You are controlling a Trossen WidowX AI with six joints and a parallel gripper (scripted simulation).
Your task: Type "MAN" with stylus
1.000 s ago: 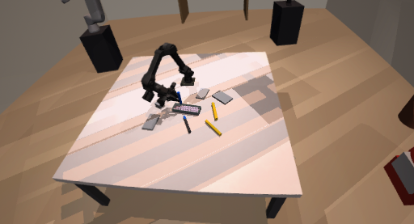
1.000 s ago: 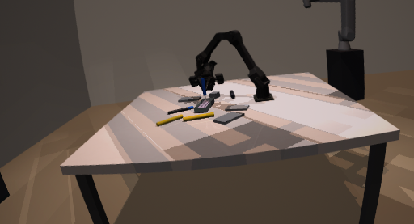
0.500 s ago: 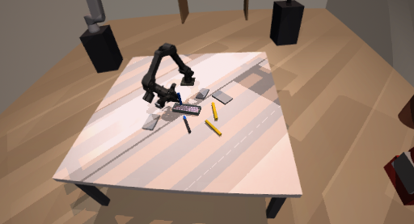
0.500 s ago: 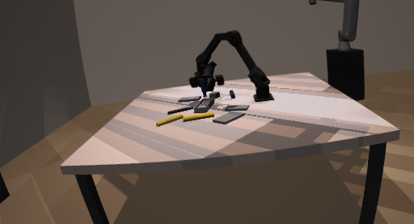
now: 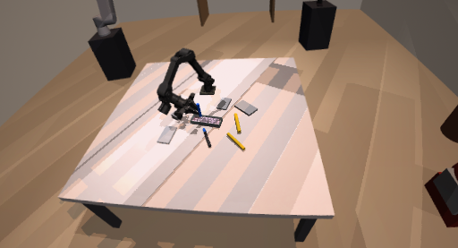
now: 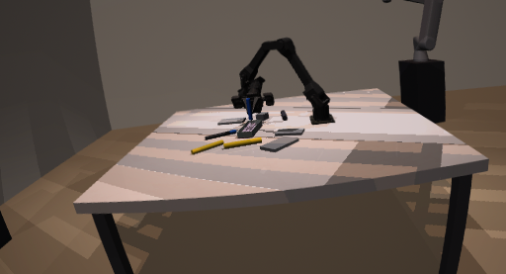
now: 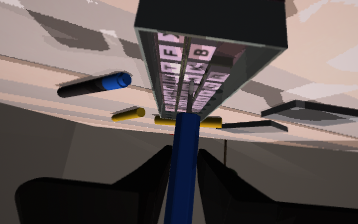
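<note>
Right now my gripper tip is 10 mm above the blue stylus. The rest, counted from my gripper tip: blue-tipped pen (110 mm ahead, 60 mm below, 20 mm to the left); then cube (160 mm to the right, 70 mm behind, 60 mm below); then grey slab (150 mm to the left, 140 mm behind, 70 mm below).
</note>
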